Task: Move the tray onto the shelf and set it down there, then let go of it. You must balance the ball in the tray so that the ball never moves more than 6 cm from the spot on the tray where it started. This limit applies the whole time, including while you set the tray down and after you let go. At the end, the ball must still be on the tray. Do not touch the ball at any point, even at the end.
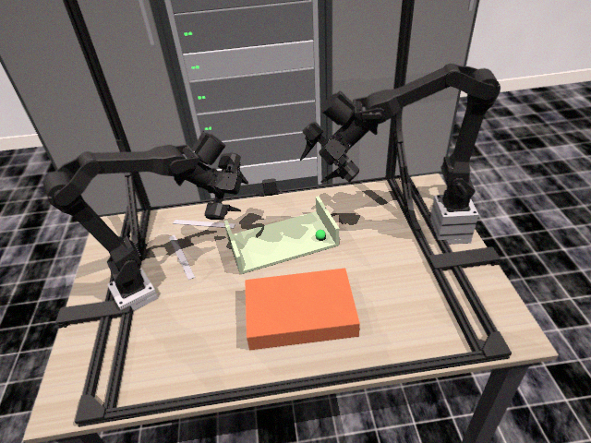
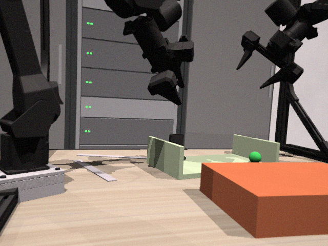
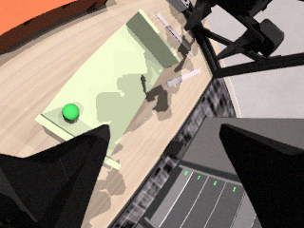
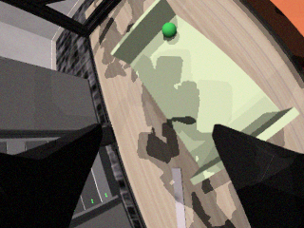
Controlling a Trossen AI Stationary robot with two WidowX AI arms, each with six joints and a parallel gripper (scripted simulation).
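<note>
My left hand is 24 cm above the green ball, 3 cm short of it and 1 cm to the left of it. Also, from my left hand: shelf (28 cm ahead, 22 cm below, 13 cm to the right); pale green tray (25 cm below, 13 cm to the right).
</note>
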